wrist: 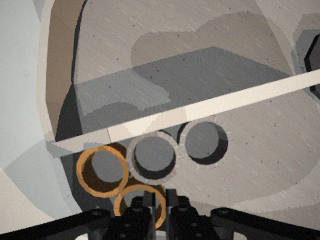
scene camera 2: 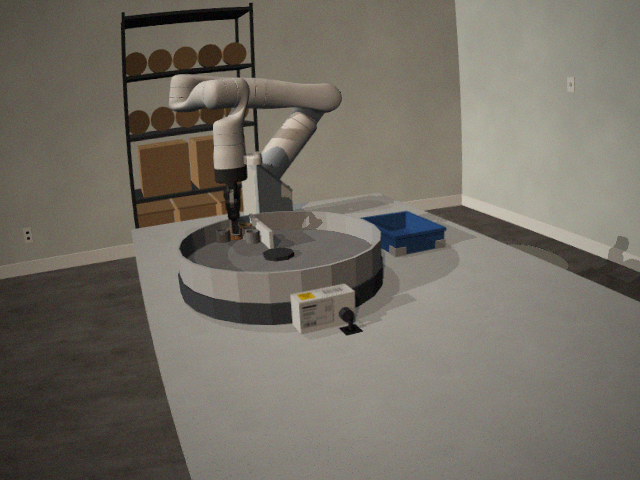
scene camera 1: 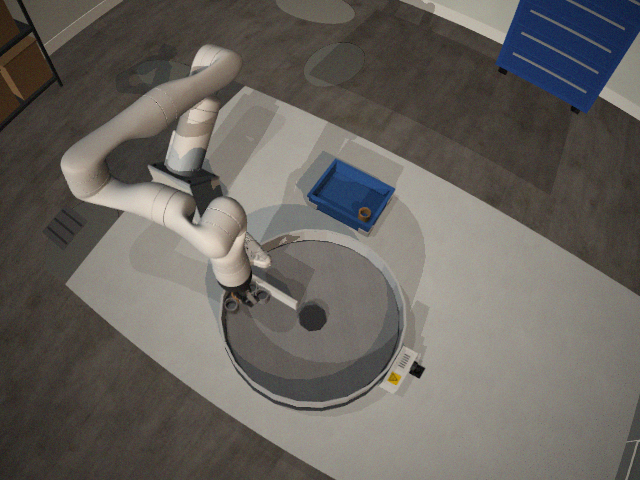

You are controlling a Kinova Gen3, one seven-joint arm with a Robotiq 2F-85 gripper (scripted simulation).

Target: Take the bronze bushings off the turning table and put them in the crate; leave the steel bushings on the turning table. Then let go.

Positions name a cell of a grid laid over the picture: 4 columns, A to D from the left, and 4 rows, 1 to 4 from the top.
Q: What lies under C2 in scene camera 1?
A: A blue crate.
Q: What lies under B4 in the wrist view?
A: A bronze bushing.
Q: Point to a turning table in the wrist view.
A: B2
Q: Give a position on a bronze bushing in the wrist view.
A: At B3
